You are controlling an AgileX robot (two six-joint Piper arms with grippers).
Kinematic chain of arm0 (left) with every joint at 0, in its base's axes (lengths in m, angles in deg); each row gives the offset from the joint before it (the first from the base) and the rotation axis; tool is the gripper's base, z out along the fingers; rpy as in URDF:
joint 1: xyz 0 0 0.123 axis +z
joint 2: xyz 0 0 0 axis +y
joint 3: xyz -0.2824 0 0.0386 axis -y
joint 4: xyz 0.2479 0 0.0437 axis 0.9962 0 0.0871
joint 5: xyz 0 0 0 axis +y
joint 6: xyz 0.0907 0 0.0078 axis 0.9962 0 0.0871
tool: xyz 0 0 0 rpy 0 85 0
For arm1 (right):
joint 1: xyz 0 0 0.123 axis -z
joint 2: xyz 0 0 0 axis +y
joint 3: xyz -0.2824 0 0.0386 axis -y
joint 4: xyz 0.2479 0 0.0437 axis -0.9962 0 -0.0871
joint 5: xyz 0 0 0 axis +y
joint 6: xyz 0.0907 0 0.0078 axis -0.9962 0 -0.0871
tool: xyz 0 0 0 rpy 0 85 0
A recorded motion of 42 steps. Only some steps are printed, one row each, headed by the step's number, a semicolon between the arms.
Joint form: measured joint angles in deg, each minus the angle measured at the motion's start. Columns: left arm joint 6, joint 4, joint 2, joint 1, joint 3, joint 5; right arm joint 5, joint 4, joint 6, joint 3, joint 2, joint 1.
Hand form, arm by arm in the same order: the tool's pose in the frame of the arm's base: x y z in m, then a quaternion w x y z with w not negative. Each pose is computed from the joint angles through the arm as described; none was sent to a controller.
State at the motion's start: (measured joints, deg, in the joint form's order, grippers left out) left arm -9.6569 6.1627 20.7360 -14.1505 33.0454 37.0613; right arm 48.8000 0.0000 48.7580 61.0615 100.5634 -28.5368
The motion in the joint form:
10: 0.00 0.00 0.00 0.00 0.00 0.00; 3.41 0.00 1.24 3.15 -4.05 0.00
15: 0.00 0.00 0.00 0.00 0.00 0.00; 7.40 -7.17 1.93 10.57 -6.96 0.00
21: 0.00 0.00 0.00 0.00 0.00 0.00; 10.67 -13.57 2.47 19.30 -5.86 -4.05
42: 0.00 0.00 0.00 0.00 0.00 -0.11; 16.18 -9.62 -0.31 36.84 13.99 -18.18
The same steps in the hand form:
10: 0.0674 -0.0109 0.3240 0.57272 0.04845 0.81545 -0.06843; 0.2809 0.1527 0.2141 0.08979 -0.63029 0.77096 -0.01699
15: 0.0674 -0.0109 0.3240 0.57272 0.04845 0.81545 -0.06843; 0.2844 0.1654 0.2636 0.15417 -0.60884 0.77768 0.02741
21: 0.0674 -0.0109 0.3240 0.57272 0.04845 0.81545 -0.06843; 0.2814 0.2017 0.2994 0.19813 -0.62196 0.75332 0.08005
42: 0.0674 -0.0109 0.3242 0.57348 0.04848 0.81490 -0.06860; 0.2804 0.3179 0.2472 0.11717 -0.71285 0.68706 0.07785

